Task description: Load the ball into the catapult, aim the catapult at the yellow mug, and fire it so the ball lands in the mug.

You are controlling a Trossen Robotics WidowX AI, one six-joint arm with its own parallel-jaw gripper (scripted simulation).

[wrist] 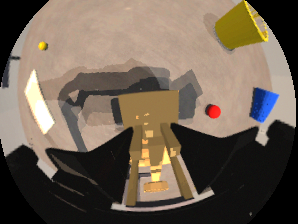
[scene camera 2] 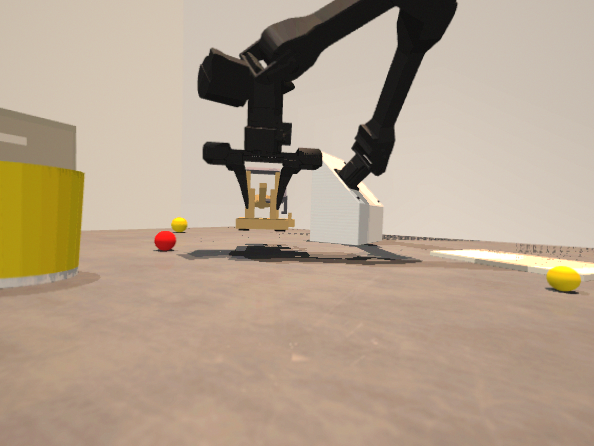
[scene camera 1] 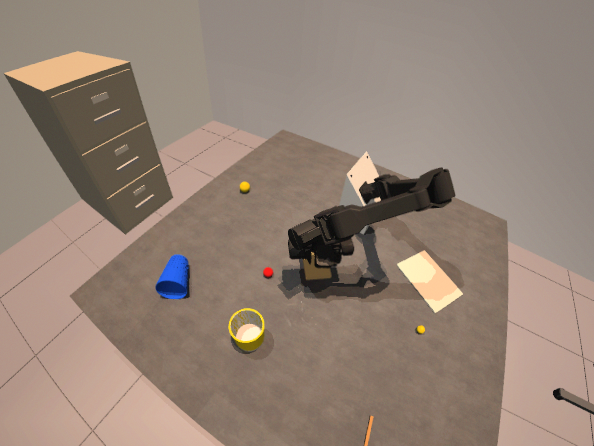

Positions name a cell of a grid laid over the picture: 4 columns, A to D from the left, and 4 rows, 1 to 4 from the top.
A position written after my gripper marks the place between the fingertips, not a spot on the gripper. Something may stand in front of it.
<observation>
In view: my gripper (scene camera 2: B2), a wooden catapult (scene camera 2: B2), a yellow mug (scene camera 1: B3), a blue cup (scene camera 1: B3) and a pale flat board (scene camera 1: C3).
The wooden catapult also shows in the wrist view (wrist: C3). The pale flat board shows as well in the wrist view (wrist: A2). My gripper is seen too in the wrist view (wrist: C3) and in scene camera 1 (scene camera 1: C3). Scene camera 2 does not show the blue cup: it is out of frame.
</observation>
